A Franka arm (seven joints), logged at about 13 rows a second.
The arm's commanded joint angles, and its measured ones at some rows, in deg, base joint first. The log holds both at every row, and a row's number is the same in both.
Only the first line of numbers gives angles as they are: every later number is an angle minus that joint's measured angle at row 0.
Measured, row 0: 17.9 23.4 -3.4 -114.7 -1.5 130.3 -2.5
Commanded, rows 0 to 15: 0.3 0.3 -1.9 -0.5 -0.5 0.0 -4.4; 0.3 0.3 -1.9 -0.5 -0.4 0.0 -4.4; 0.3 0.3 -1.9 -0.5 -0.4 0.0 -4.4; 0.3 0.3 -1.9 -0.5 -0.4 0.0 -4.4; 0.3 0.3 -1.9 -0.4 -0.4 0.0 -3.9; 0.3 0.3 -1.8 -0.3 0.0 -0.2 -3.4; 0.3 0.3 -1.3 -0.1 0.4 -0.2 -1.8; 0.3 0.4 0.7 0.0 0.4 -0.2 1.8; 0.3 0.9 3.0 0.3 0.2 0.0 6.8; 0.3 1.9 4.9 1.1 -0.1 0.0 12.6; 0.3 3.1 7.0 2.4 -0.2 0.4 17.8; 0.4 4.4 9.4 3.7 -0.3 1.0 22.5; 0.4 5.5 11.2 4.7 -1.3 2.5 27.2; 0.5 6.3 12.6 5.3 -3.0 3.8 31.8; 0.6 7.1 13.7 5.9 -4.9 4.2 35.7; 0.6 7.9 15.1 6.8 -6.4 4.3 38.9
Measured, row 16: 1.1 5.6 13.0 4.1 -3.6 4.0 33.1
